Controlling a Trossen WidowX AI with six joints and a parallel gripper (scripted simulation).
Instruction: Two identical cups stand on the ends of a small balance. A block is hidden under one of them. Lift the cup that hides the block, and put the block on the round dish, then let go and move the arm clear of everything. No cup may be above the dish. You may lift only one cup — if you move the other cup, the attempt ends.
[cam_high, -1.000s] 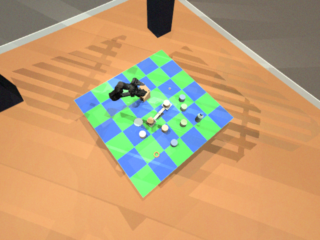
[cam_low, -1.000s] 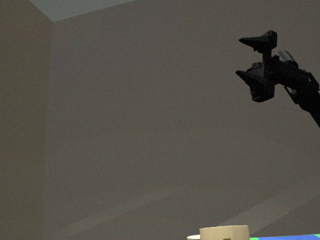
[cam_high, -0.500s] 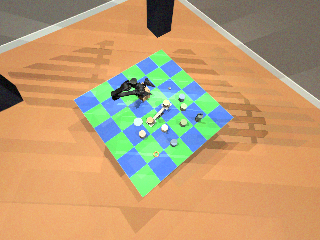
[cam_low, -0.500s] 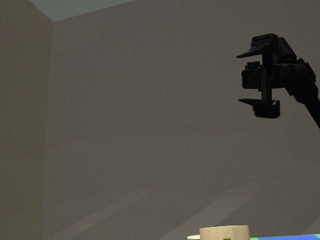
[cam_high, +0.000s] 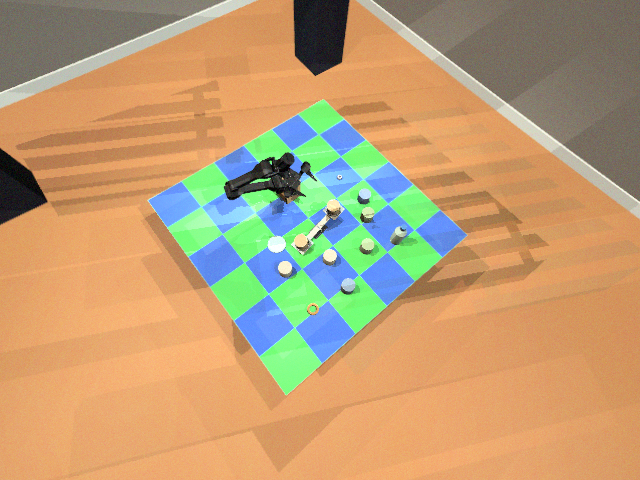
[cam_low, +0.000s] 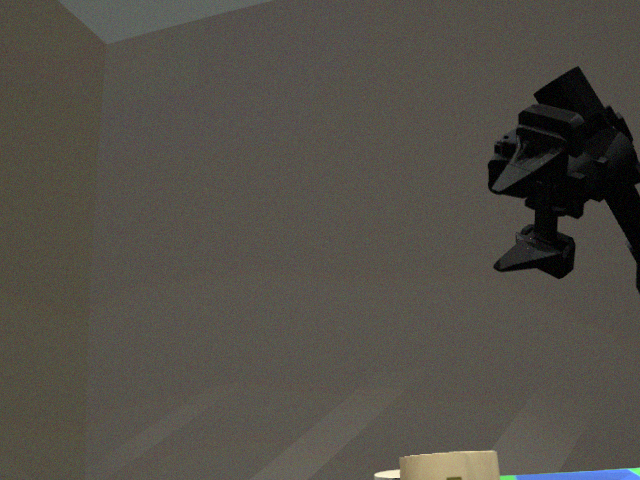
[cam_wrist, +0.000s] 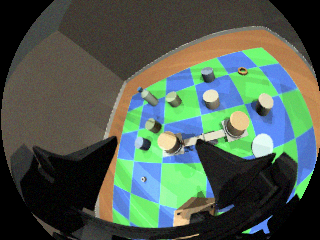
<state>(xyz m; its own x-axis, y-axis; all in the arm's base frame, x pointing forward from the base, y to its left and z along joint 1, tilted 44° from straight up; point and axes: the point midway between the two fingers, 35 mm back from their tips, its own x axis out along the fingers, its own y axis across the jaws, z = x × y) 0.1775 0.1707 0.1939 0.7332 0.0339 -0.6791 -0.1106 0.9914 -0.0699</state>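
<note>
The tan cup is 27 cm below my gripper tip, 15 cm to the right of it and 11 cm ahead of it. Also, from my gripper tip: pale green block 29 cm below, 13 cm to the right, 10 cm ahead; balance 29 cm below, 8 cm ahead; white round dish 32 cm below, 24 cm to the right, 1 cm ahead.
</note>
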